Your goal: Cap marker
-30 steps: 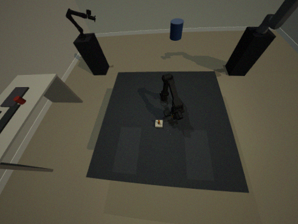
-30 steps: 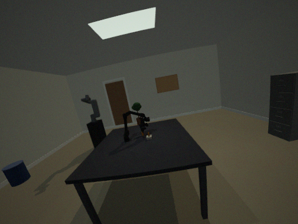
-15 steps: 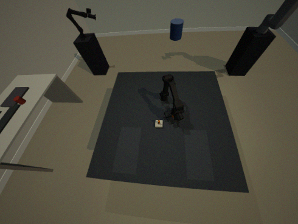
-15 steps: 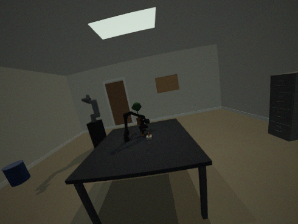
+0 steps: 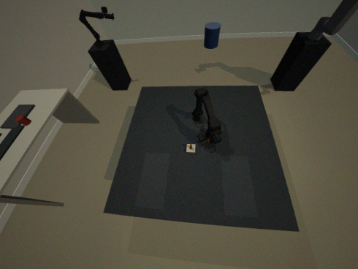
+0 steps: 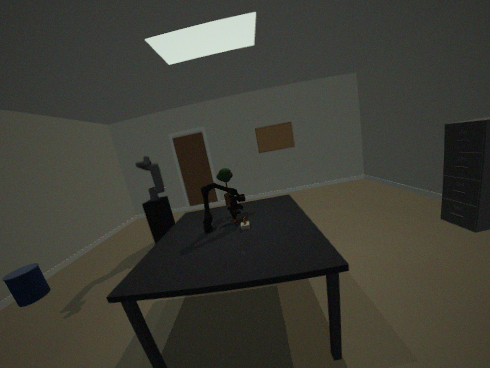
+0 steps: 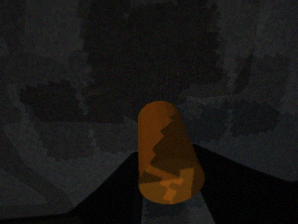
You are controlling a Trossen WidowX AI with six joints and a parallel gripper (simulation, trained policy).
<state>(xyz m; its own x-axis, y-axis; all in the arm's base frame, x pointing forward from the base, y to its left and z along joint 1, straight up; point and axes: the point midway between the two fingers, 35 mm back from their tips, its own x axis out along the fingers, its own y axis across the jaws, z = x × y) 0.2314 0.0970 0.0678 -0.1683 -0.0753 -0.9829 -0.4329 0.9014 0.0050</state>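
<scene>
Right now my gripper tip is 10 cm short of the orange marker, 14 cm to the left of it and 4 cm below it. From my gripper tip the other things lie so: orange cap (1 cm ahead); white holder block (10 cm ahead, 14 cm to the right, 2 cm below).
</scene>
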